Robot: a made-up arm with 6 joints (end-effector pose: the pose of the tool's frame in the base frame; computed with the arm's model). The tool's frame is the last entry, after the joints. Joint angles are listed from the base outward.
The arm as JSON. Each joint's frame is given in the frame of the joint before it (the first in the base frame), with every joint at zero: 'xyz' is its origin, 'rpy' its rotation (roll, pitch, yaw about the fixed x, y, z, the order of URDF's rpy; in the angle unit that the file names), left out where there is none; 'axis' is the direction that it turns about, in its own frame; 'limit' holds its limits. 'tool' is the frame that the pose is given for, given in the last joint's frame.
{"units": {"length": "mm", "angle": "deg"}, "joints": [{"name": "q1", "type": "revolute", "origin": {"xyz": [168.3, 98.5, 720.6], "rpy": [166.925, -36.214, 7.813]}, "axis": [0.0, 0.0, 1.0], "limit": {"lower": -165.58, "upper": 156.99}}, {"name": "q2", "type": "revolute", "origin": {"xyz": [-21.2, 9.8, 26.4], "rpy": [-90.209, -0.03, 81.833]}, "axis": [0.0, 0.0, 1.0], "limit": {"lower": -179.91, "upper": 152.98}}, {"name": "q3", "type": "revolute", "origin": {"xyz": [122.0, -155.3, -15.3], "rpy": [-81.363, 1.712, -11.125]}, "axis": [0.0, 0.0, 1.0], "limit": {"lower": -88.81, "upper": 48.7}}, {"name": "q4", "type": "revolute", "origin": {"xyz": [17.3, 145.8, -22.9], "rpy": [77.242, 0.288, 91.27]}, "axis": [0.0, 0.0, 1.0], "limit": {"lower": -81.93, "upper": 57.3}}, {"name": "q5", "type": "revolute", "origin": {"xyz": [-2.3, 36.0, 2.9], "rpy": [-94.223, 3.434, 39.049]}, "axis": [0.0, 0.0, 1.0], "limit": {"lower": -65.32, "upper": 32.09}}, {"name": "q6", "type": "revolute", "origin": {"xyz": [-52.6, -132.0, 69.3], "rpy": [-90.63, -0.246, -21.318]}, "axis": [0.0, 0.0, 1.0], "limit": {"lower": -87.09, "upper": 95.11}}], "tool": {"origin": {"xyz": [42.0, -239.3, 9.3], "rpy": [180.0, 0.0, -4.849]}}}
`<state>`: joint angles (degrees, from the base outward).
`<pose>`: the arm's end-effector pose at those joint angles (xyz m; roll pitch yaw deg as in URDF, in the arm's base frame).
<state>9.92 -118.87 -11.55 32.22 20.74 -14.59</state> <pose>0.0990 0.2248 0.4283 -158.38 12.99 -82.83</pose>
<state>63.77 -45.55 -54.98 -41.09 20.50 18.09</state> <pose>0.1029 -0.2620 0.3961 166.60 24.02 -54.00</pose>
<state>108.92 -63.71 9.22 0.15 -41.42 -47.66</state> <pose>0.3246 0.2651 0.6188 134.88 40.93 147.14</pose>
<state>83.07 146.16 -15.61 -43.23 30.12 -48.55</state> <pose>0.3836 0.2201 0.8974 -33.18 8.30 -29.67</pose>
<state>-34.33 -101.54 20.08 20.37 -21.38 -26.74</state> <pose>0.0962 0.0522 0.3793 -160.99 10.60 -45.07</pose>
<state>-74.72 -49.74 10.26 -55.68 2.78 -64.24</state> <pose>0.3943 0.0551 0.7785 93.89 -58.50 76.82</pose>
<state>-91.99 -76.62 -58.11 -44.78 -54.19 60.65</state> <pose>0.5127 -0.0702 0.4986 4.05 41.95 -103.17</pose>
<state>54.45 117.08 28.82 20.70 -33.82 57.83</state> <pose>0.1272 0.2069 1.0372 27.39 -33.57 -34.77</pose>
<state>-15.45 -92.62 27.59 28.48 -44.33 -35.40</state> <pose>0.0746 0.1882 0.3788 -152.24 35.06 -58.70</pose>
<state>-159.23 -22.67 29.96 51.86 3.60 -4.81</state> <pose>0.5034 0.2662 0.5028 173.13 -46.03 96.65</pose>
